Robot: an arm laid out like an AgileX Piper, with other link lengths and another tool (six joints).
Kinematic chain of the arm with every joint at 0, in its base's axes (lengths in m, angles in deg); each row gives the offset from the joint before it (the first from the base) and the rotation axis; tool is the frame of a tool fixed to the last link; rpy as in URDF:
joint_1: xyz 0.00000 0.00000 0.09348 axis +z
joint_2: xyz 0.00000 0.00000 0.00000 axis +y
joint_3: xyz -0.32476 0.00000 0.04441 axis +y
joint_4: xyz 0.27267 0.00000 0.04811 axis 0.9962 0 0.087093
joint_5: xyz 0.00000 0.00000 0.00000 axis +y
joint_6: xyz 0.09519 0.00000 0.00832 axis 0.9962 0 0.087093
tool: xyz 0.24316 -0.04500 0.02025 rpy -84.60 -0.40 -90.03
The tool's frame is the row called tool.
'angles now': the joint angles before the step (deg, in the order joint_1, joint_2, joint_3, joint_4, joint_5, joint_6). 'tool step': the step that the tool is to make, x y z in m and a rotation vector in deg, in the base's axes. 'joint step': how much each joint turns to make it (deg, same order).
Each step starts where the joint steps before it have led.
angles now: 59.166 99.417 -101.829 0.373 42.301 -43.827
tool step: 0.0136 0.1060 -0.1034 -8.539 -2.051 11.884
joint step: 0.318 22.781 -20.446 7.194 4.846 -16.868
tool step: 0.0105 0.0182 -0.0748 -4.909 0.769 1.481
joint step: -0.004 8.707 -4.931 -0.412 1.040 -1.979
